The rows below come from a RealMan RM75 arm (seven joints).
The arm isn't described. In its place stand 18 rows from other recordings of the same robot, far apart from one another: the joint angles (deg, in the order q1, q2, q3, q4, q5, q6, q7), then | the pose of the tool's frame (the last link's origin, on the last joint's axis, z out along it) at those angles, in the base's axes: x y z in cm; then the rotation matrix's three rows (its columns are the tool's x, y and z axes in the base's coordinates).
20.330 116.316 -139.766 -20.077 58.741 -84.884 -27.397 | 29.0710 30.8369 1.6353; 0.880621 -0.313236 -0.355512; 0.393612 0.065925 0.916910; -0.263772 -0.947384 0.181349
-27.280 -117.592 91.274 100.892 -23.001 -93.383 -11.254 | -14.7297 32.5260 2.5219; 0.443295 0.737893 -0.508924; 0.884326 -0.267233 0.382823; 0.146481 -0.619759 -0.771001
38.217 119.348 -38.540 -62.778 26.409 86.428 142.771 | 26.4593 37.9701 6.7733; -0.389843 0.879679 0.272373; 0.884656 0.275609 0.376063; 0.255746 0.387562 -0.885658
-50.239 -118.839 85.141 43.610 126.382 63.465 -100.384 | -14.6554 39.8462 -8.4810; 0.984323 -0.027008 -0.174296; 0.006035 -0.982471 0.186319; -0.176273 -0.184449 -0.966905
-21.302 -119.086 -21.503 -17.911 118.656 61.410 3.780 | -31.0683 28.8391 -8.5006; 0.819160 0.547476 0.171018; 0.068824 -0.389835 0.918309; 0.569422 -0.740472 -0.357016
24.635 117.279 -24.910 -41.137 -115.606 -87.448 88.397 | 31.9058 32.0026 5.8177; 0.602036 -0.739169 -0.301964; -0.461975 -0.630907 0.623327; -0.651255 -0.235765 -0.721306
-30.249 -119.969 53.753 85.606 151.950 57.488 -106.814 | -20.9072 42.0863 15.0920; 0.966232 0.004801 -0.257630; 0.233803 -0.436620 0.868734; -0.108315 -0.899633 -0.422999
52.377 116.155 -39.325 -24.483 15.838 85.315 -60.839 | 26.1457 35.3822 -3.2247; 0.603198 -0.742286 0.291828; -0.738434 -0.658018 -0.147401; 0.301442 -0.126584 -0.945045
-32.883 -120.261 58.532 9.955 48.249 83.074 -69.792 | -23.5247 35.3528 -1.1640; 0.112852 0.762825 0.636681; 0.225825 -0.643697 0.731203; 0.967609 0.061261 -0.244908
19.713 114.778 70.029 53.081 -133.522 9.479 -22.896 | 28.3597 36.6572 -5.9795; 0.743696 -0.628472 0.227903; -0.540891 -0.365325 0.757612; -0.392879 -0.686703 -0.611625
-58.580 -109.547 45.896 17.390 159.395 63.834 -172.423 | -25.5597 43.2703 0.2542; -0.027779 0.901388 -0.432120; 0.969981 0.128783 0.206281; 0.241589 -0.413418 -0.877907
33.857 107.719 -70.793 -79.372 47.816 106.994 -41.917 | 19.0293 33.6364 8.0080; 0.763116 -0.551231 0.337339; -0.598140 -0.800088 0.045702; 0.244708 -0.236651 -0.940273
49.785 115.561 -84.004 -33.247 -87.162 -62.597 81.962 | 12.1618 40.5962 -6.7938; 0.939040 -0.132196 -0.317376; -0.065109 -0.974795 0.213389; -0.337586 -0.179717 -0.923979
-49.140 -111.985 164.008 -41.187 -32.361 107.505 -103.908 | -23.9227 37.5111 10.7909; 0.424704 0.748593 0.509152; 0.561807 -0.658931 0.500183; 0.709929 0.073615 -0.700415
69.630 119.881 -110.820 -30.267 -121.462 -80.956 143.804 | 12.0103 34.2323 -12.0467; 0.683149 -0.406400 0.606751; -0.356384 -0.910723 -0.208742; 0.637415 -0.073634 -0.766994
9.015 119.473 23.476 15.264 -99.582 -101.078 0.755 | 33.7061 21.1400 2.2921; 0.659811 -0.723633 -0.202493; 0.400285 0.110417 0.909714; -0.635941 -0.681295 0.362514
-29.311 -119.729 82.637 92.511 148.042 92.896 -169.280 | -15.2597 33.3291 1.5080; 0.586253 0.710864 -0.388562; 0.810128 -0.514709 0.280656; -0.000488 -0.479320 -0.877640
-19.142 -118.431 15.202 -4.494 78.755 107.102 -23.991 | -29.9380 24.5587 1.8473; 0.407748 0.716562 0.565933; -0.376849 -0.432485 0.819110; 0.831701 -0.547262 0.093691
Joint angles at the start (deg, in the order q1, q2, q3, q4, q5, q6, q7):
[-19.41 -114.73 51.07 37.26 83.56 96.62 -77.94]
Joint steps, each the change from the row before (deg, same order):
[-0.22 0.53 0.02 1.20 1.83 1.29 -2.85]
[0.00 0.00 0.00 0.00 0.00 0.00 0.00]
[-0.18 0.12 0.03 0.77 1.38 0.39 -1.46]
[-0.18 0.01 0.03 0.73 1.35 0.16 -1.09]
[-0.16 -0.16 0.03 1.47 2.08 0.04 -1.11]
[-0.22 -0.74 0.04 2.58 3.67 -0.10 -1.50]
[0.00 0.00 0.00 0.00 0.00 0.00 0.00]
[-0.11 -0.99 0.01 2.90 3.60 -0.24 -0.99]
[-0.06 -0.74 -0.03 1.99 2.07 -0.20 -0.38]
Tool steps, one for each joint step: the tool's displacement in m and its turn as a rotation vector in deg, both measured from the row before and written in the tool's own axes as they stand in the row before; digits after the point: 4 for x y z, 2 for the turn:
[0.0027 0.0016 -0.0012 -1.70 -2.01 -1.43]
[0.0000 0.0000 0.0000 0.00 0.00 0.00]
[0.0004 0.0006 0.0005 -0.76 -1.48 -0.71]
[-0.0001 0.0003 0.0010 -0.52 -1.43 -0.44]
[-0.0001 0.0004 0.0018 -0.52 -2.16 0.06]
[-0.0016 0.0014 0.0051 -0.72 -3.54 0.28]
[0.0000 0.0000 0.0000 0.00 0.00 0.00]
[-0.0010 0.0014 0.0055 -0.36 -3.34 0.95]
[0.0004 0.0008 0.0037 -0.06 -1.82 0.99]

